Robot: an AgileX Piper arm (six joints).
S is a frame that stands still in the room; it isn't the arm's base.
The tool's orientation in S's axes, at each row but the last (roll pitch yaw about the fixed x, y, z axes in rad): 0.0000 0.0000 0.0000; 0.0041 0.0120 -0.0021; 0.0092 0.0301 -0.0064; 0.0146 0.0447 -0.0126; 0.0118 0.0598 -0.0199; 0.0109 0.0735 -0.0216; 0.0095 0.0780 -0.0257; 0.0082 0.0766 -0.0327; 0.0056 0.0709 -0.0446; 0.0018 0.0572 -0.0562; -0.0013 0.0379 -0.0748; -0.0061 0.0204 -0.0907; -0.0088 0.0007 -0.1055
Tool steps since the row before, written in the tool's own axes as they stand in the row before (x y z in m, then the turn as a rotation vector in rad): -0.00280 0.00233 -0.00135 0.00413 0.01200 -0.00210; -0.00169 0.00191 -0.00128 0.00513 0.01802 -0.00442; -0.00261 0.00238 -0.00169 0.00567 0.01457 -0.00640; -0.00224 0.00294 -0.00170 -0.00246 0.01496 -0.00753; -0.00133 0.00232 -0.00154 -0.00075 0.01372 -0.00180; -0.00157 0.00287 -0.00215 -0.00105 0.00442 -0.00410; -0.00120 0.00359 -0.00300 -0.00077 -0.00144 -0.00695; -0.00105 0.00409 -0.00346 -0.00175 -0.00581 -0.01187; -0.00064 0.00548 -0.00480 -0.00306 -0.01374 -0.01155; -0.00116 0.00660 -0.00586 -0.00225 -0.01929 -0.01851; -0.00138 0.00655 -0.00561 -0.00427 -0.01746 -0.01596; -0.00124 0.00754 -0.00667 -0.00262 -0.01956 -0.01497; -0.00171 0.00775 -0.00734 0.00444 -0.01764 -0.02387
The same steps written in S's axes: -0.00280 0.00233 -0.00135 0.00413 0.01200 -0.00210; -0.00170 0.00192 -0.00125 0.00512 0.01803 -0.00441; -0.00264 0.00241 -0.00159 0.00557 0.01459 -0.00643; -0.00227 0.00299 -0.00156 -0.00259 0.01510 -0.00719; -0.00137 0.00237 -0.00143 -0.00057 0.01375 -0.00159; -0.00166 0.00293 -0.00200 -0.00125 0.00449 -0.00396; -0.00133 0.00365 -0.00286 -0.00135 -0.00134 -0.00688; -0.00117 0.00416 -0.00334 -0.00284 -0.00562 -0.01175; -0.00073 0.00554 -0.00471 -0.00448 -0.01349 -0.01138; -0.00112 0.00668 -0.00577 -0.00438 -0.01904 -0.01839; -0.00110 0.00664 -0.00556 -0.00616 -0.01707 -0.01576; -0.00069 0.00759 -0.00669 -0.00469 -0.01931 -0.01479; -0.00090 0.00782 -0.00741 0.00252 -0.01822 -0.02372
